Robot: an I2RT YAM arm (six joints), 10 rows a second.
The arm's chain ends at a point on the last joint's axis. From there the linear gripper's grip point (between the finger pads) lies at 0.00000 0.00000 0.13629 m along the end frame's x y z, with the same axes.
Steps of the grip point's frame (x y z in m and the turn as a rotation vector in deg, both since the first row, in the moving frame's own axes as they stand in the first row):
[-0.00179 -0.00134 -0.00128 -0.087 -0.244 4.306]
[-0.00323 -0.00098 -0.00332 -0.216 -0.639 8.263]
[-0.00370 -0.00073 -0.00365 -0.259 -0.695 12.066]
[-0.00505 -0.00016 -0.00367 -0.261 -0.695 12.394]
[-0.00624 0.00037 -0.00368 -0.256 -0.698 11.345]
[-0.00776 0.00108 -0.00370 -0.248 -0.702 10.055]
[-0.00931 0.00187 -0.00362 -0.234 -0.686 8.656]
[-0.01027 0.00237 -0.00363 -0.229 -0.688 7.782]
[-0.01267 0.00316 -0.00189 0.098 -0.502 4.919]
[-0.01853 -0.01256 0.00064 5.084 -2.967 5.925]
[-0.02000 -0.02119 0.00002 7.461 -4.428 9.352]
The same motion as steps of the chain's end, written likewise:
[-0.00120 -0.00152 -0.00128 -0.087 -0.244 4.306]
[-0.00168 -0.00138 -0.00331 -0.216 -0.639 8.263]
[-0.00199 -0.00117 -0.00364 -0.259 -0.695 12.066]
[-0.00334 -0.00060 -0.00366 -0.261 -0.695 12.394]
[-0.00453 -0.00007 -0.00367 -0.256 -0.698 11.345]
[-0.00605 0.00064 -0.00369 -0.248 -0.702 10.055]
[-0.00764 0.00144 -0.00361 -0.234 -0.686 8.656]
[-0.00860 0.00194 -0.00362 -0.229 -0.688 7.782]
[-0.01149 0.00344 -0.00188 0.098 -0.502 4.919]
[-0.01212 -0.00015 0.00136 5.084 -2.967 5.925]
[-0.01100 -0.00273 0.00158 7.461 -4.428 9.352]

